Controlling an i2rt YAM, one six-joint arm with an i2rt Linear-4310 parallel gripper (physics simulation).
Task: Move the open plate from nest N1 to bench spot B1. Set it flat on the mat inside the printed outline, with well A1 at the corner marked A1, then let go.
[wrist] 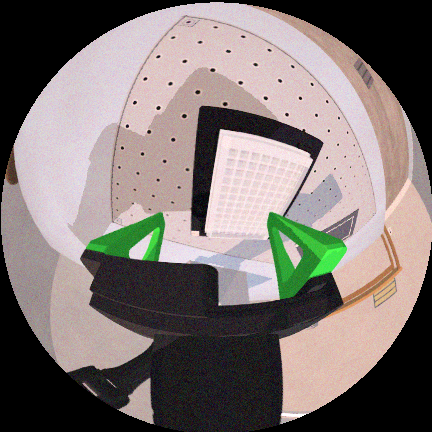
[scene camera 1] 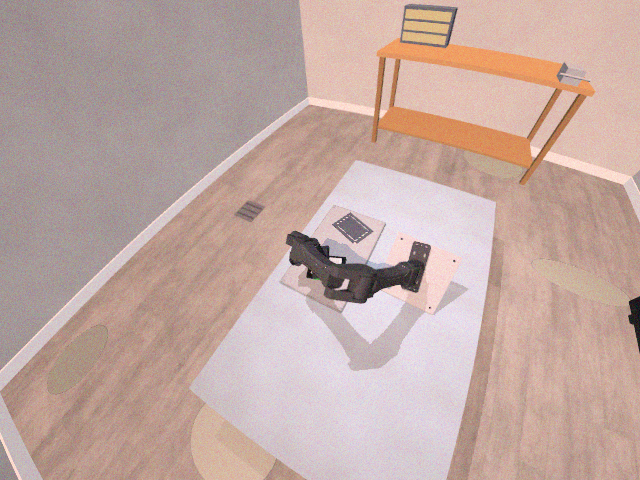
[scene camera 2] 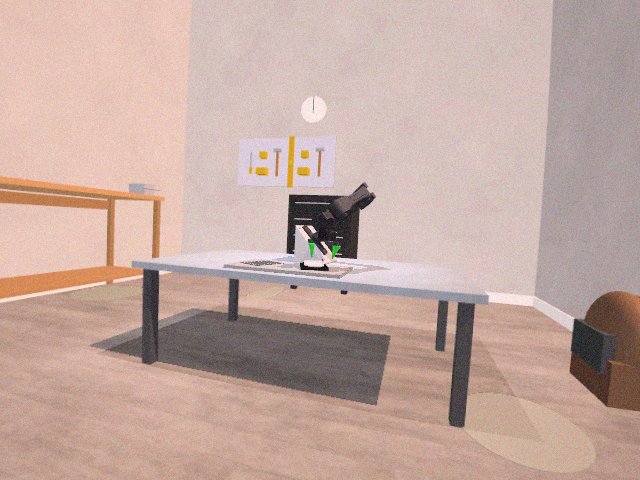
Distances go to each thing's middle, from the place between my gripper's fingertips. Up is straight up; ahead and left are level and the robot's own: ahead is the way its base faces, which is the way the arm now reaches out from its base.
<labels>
My hand is 2 cm short of the white well plate (wrist: pixel 252 175), 3 cm to the left of it and 3 cm above it. From my hand the other things lie so: black holder (wrist: pixel 211 119): 2 cm ahead, 3 cm to the right, 4 cm below.
</labels>
